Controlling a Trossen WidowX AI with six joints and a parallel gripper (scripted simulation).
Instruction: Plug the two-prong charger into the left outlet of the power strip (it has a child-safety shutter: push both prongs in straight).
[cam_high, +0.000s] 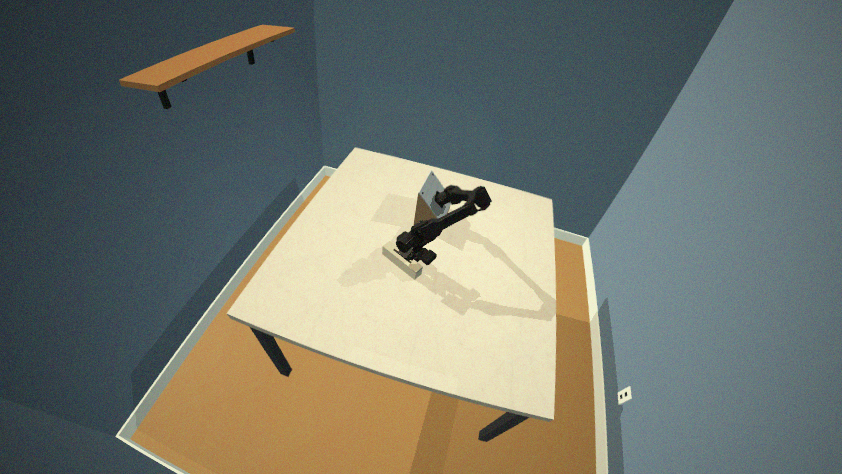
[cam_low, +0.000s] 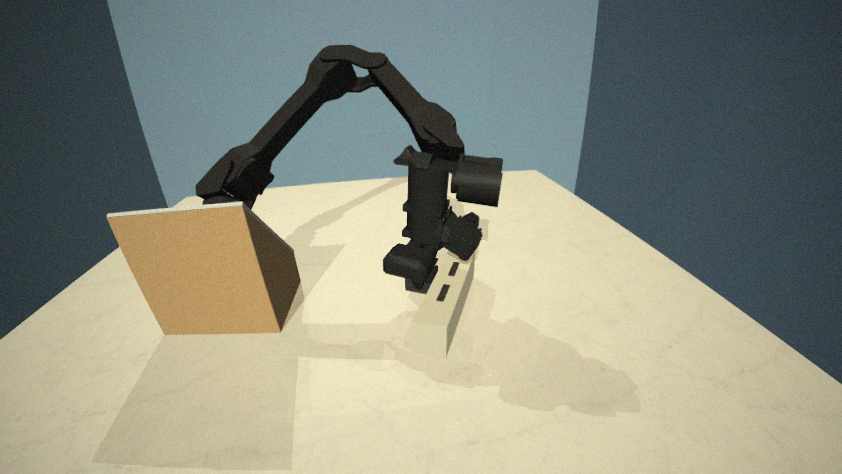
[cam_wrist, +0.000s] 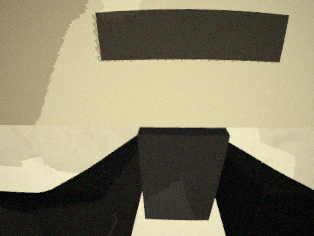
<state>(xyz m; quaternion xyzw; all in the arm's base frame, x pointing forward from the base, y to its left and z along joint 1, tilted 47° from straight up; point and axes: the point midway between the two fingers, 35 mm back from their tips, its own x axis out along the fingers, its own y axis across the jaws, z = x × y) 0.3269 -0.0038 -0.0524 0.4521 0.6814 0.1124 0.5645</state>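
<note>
The black charger is 1 cm to the right of my gripper tip, 1 cm ahead of it and 1 cm above it.
</note>
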